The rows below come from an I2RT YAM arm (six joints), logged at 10 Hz.
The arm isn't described. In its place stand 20 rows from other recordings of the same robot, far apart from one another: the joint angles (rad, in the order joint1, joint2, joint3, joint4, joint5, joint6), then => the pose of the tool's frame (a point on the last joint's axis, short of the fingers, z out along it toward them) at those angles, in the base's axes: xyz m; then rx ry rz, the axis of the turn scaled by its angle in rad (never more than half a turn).
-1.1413 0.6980 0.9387 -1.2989 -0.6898 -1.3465 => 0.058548, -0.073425, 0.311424, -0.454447, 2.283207, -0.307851
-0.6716 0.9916 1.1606 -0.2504 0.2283 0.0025 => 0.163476, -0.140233, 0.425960, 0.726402, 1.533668, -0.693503
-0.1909 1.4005 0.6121 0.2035 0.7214 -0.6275 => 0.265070, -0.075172, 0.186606, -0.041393, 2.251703, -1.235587
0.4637 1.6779 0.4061 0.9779 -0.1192 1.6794 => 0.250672, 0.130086, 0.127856, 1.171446, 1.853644, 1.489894
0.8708 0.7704 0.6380 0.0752 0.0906 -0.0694 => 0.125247, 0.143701, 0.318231, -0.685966, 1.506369, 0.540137
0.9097 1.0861 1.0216 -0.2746 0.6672 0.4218 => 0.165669, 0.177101, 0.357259, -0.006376, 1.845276, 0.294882
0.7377 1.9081 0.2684 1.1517 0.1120 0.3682 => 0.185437, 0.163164, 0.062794, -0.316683, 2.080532, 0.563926
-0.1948 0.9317 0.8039 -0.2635 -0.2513 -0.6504 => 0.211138, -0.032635, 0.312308, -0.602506, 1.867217, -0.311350
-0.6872 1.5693 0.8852 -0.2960 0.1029 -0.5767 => 0.236028, -0.198424, 0.178295, 0.188710, 2.656573, -0.589242
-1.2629 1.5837 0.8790 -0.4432 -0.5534 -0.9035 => 0.106237, -0.272328, 0.169377, 0.292059, 2.446503, -0.139180
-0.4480 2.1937 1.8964 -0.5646 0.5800 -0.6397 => 0.436261, -0.231309, 0.234741, 0.036815, 2.603367, -1.156399
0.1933 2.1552 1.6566 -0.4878 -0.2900 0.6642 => 0.458465, 0.100115, 0.179054, 0.504306, 2.600448, 0.682397
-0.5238 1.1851 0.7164 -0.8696 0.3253 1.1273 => 0.159862, -0.105478, 0.196130, 2.097767, 1.862593, -0.342134
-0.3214 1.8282 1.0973 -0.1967 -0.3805 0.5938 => 0.358917, -0.105564, 0.164269, 0.958260, 2.308034, 0.588648
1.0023 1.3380 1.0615 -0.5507 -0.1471 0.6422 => 0.149091, 0.243067, 0.280832, -0.539582, 2.546874, 0.873974
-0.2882 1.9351 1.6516 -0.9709 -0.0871 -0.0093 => 0.384503, -0.110757, 0.245218, 0.371968, 2.790900, 0.054771
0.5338 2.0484 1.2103 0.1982 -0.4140 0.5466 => 0.367479, 0.233828, 0.142318, -0.232056, 2.343757, 1.026870
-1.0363 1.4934 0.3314 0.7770 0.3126 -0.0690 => 0.118955, -0.222438, 0.135237, 1.157414, 1.730769, -1.010004
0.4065 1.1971 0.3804 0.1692 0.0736 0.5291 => 0.205340, 0.085544, 0.155730, 0.179029, 2.243949, 0.430953
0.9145 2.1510 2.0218 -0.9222 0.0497 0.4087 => 0.288060, 0.371116, 0.267124, -0.652454, 2.595280, 0.384348
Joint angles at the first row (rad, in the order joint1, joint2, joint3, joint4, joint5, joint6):
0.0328, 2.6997, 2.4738, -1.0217, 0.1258, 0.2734
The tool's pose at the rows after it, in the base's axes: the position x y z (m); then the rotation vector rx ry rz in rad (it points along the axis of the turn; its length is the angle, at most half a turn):
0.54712, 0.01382, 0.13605, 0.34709, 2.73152, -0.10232
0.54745, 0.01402, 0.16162, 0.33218, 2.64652, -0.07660
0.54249, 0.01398, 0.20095, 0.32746, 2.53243, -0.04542
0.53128, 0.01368, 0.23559, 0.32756, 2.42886, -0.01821
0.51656, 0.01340, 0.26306, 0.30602, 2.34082, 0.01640
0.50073, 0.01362, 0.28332, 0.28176, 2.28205, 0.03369
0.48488, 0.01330, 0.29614, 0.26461, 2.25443, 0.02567
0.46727, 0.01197, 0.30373, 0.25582, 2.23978, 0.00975
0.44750, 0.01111, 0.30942, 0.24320, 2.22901, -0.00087
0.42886, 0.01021, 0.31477, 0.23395, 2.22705, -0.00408
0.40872, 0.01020, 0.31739, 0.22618, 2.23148, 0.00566
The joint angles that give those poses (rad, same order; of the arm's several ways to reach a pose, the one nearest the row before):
0.0337, 2.6716, 2.4505, -0.9779, 0.1310, 0.2619
0.0338, 2.6058, 2.4102, -0.9143, 0.1258, 0.2539
0.0338, 2.5008, 2.3449, -0.8375, 0.1221, 0.2546
0.0337, 2.3826, 2.2428, -0.7490, 0.1196, 0.2593
0.0330, 2.2661, 2.1250, -0.6542, 0.1027, 0.2510
0.0337, 2.1681, 2.0260, -0.5901, 0.0923, 0.2383
0.0345, 2.0877, 1.9422, -0.5576, 0.0972, 0.2232
0.0338, 2.0068, 1.8477, -0.5291, 0.1072, 0.2106
0.0337, 1.9212, 1.7462, -0.5015, 0.1120, 0.1973
0.0330, 1.8458, 1.6667, -0.4943, 0.1108, 0.1889
0.0338, 1.7676, 1.5808, -0.4894, 0.1012, 0.1872

